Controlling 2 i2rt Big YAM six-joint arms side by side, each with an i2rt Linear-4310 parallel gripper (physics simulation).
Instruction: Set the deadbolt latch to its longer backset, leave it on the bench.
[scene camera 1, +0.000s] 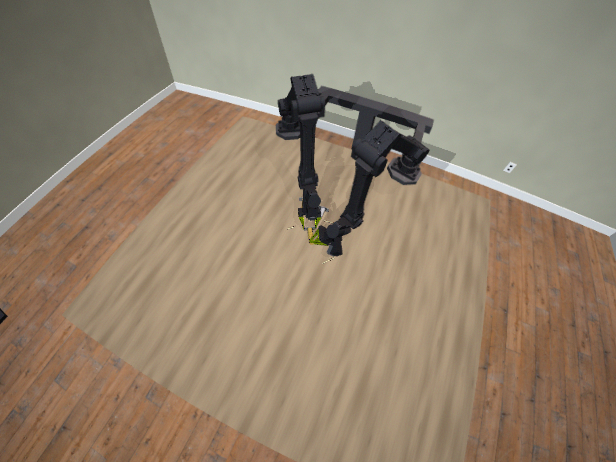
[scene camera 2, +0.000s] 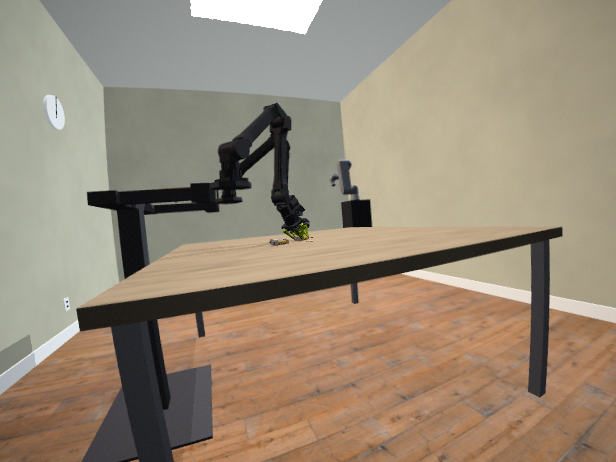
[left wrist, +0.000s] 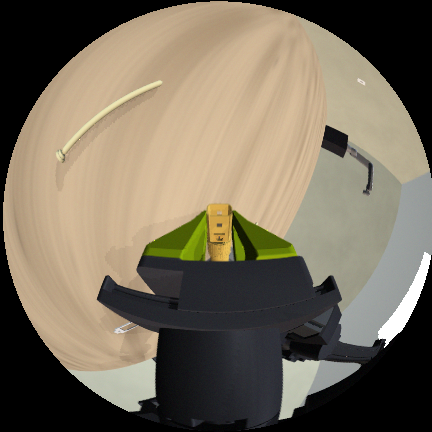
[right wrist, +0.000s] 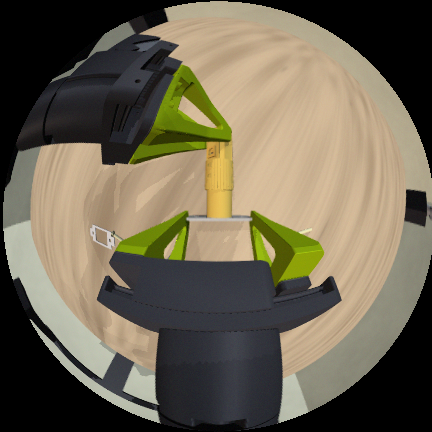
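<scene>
The deadbolt latch (scene camera 1: 310, 233) (left wrist: 219, 231) (right wrist: 219, 200) is a brass body with a silver faceplate (right wrist: 242, 218). My right gripper (scene camera 1: 310, 228) (right wrist: 218, 216) is shut on the faceplate, one finger at each end of it. My left gripper (left wrist: 218, 215) (right wrist: 220, 138) is shut on the brass tail end of the latch, reaching in from the side. The ribbed middle of the brass body shows between the two grippers in the right wrist view. Both grippers are low over the bench (scene camera 1: 275, 325) (scene camera 2: 400, 245). The faceplate is mostly hidden in the left wrist view.
A white rectangular strike plate (right wrist: 95, 231) lies on the bench beside my right gripper. A long pale screw (left wrist: 107, 114) (scene camera 1: 328, 260) lies beyond the left gripper. Another pale screw (scene camera 1: 291, 228) lies at the other side of the grippers.
</scene>
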